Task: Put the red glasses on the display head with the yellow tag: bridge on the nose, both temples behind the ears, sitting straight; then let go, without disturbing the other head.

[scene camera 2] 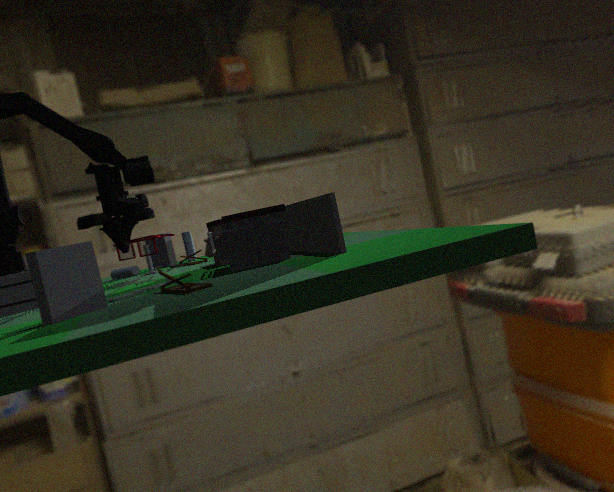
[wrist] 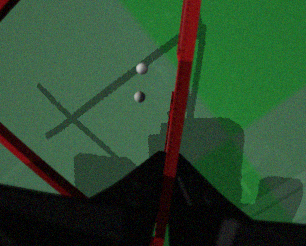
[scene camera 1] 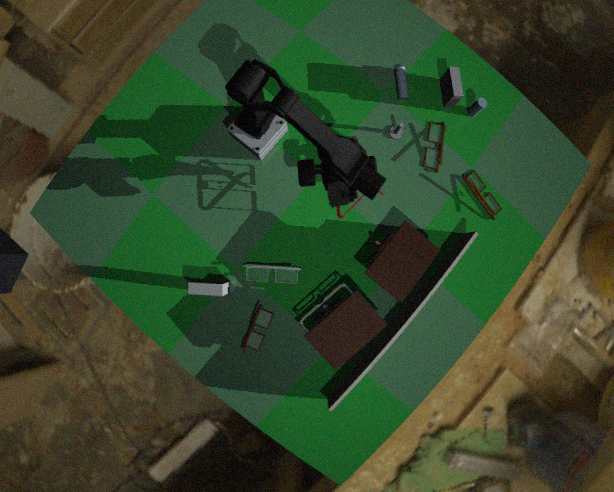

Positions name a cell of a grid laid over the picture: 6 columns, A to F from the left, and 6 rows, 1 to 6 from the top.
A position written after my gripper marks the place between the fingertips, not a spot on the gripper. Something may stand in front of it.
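Note:
My gripper (scene camera 2: B4), (wrist: D4) and (scene camera 1: D3), visible.

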